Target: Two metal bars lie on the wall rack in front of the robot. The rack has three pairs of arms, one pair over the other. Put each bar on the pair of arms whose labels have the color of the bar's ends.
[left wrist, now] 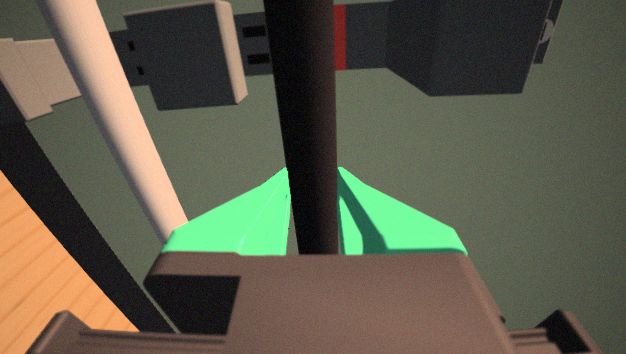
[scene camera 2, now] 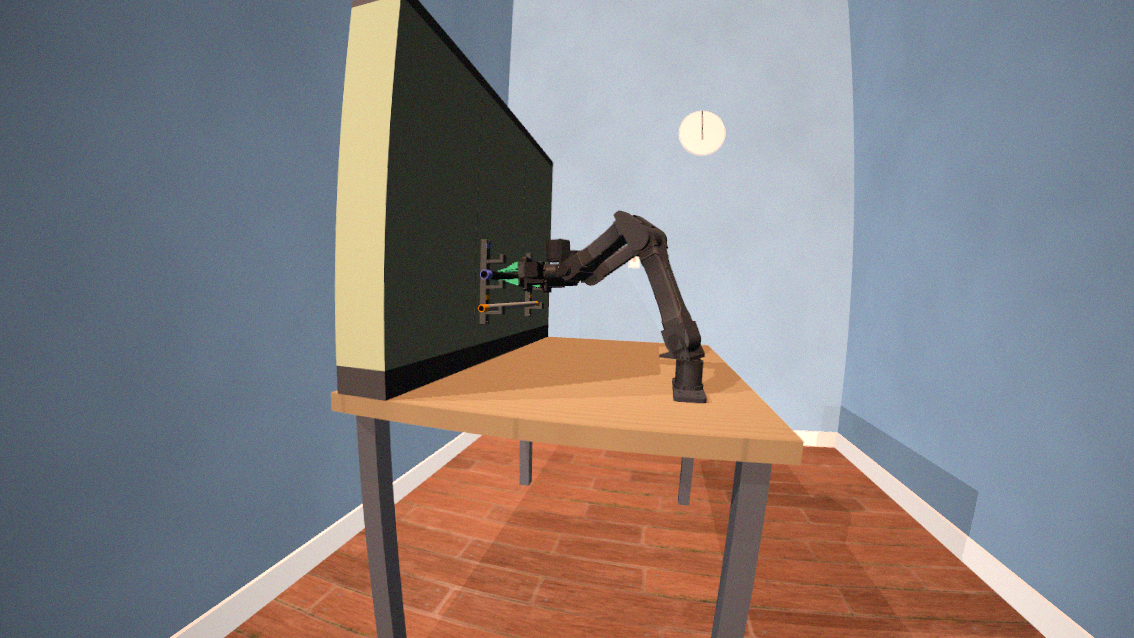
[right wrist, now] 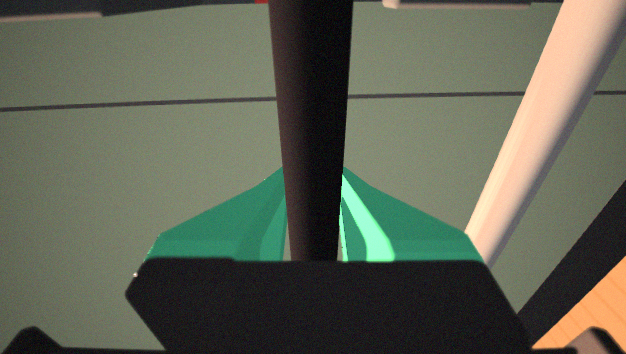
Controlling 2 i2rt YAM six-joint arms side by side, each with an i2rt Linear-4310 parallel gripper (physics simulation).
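Places are measured from the left arm's base along level axes (x ahead, y left, z up), in metres.
Where they show: left gripper, fingertip midpoint: (left wrist: 313, 177) (scene camera 2: 498, 276); right gripper, fingertip midpoint: (right wrist: 313, 177); left arm's base, link origin: (scene camera 2: 687, 391).
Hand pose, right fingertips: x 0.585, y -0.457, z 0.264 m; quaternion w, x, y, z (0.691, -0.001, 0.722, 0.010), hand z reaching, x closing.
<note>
Each offset is from my right fingertips to the top centre of the thing. "pt": to the spot under its first point. Level surfaces: height alone.
A bar with blue ends {pt dx -0.028, dy +0.377, dz +0.001 m} (scene camera 2: 485, 274) crosses the wall rack at a height between the top and middle arms; its dark shaft also shows in the left wrist view (left wrist: 311, 100) and the right wrist view (right wrist: 314, 100). My left gripper (left wrist: 313, 177) is shut on this bar. My right gripper (right wrist: 313, 177) is shut on the same bar, farther along it. The orange-ended bar {dx -0.015, dy +0.127, dz -0.084 m} (scene camera 2: 511, 304) (left wrist: 125, 130) (right wrist: 525, 140) lies on the lowest pair of arms. The rack's near post {pt dx -0.007, dy +0.337, dz -0.126 m} (scene camera 2: 484, 318) carries a small blue label near its top. A red label {pt dx -0.010, dy +0.325, dz +0.016 m} (left wrist: 340, 37) shows beside the held bar.
The dark wall panel (scene camera 2: 444, 198) stands along the far edge of the wooden table {dz -0.264 m} (scene camera 2: 555, 412). In the left wrist view, a rack arm (left wrist: 185, 60) lies on the lower side of the held bar, and another arm (left wrist: 470, 50) on the upper side.
</note>
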